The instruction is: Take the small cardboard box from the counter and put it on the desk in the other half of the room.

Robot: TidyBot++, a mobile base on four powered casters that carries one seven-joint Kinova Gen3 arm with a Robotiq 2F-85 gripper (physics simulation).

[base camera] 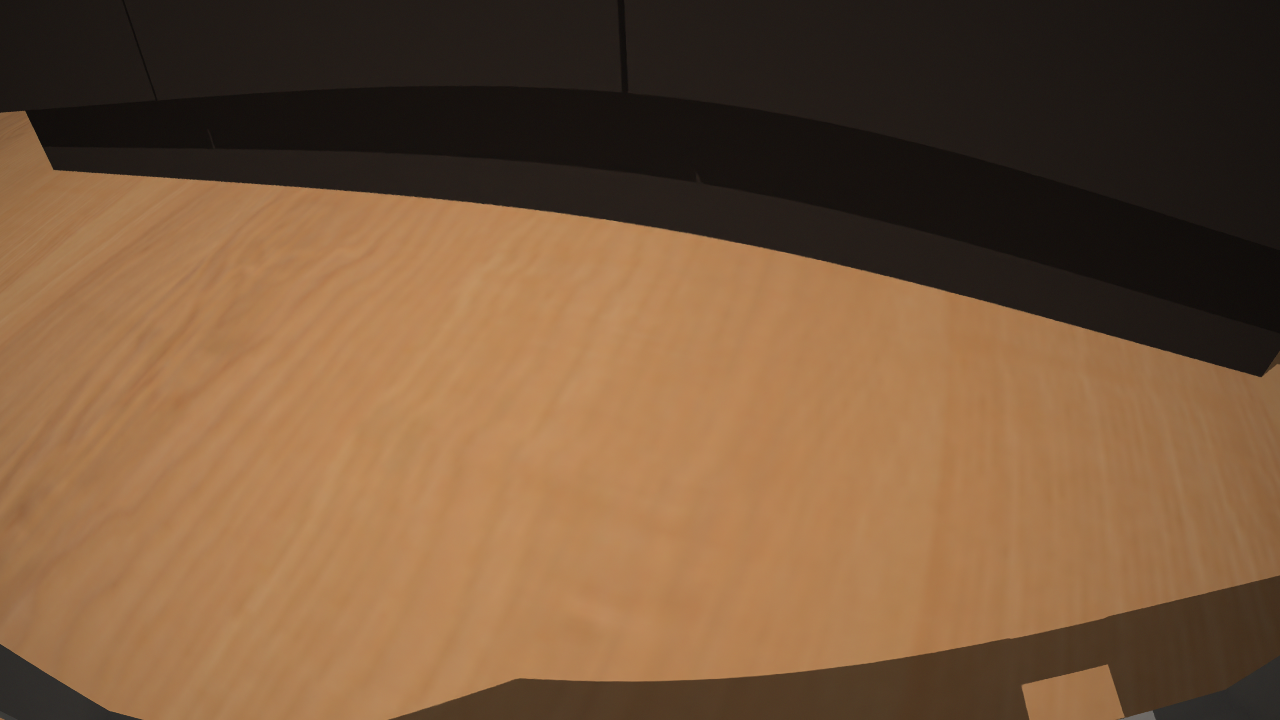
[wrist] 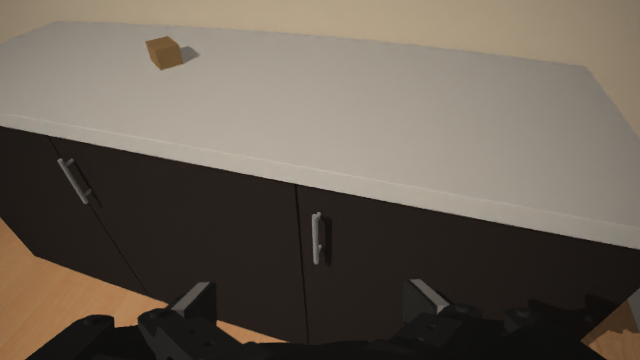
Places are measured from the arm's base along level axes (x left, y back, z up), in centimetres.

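Pixels of known places: gripper, fingertip midpoint: (wrist: 310, 302).
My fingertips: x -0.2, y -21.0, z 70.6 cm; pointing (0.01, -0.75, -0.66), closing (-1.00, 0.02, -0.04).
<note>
Ahead of a thing's pixels: the offset from my fingertips to its top centre. "pt": to the spot under its first point. Level surfaces: height alone.
The small brown cardboard box @[dx +35.5, dy -79.7, dz -14.2 cm] (wrist: 165, 53) sits on the light grey counter @[dz -19.2 cm] (wrist: 350, 110), toward its back left in the wrist view, and casts a short shadow to its right. My gripper (wrist: 310, 302) is open, with its two fingers wide apart and nothing between them. It is in front of the counter's dark cabinet doors, on the near side of the counter's front edge, away from the box. The box does not show in the base camera view. The desk does not show in either view.
Dark cabinet doors (wrist: 215, 225) (base camera: 402, 44) with metal bar handles @[pt dx -1.1, dy -32.0, dz -35.2 cm] (wrist: 316, 239) are below the counter top. A recessed dark base (base camera: 554, 183) meets the wooden floor @[dz -110.2 cm] (base camera: 581, 402) (wrist: 20, 285). A beige wall (wrist: 400, 20) rises behind the counter.
</note>
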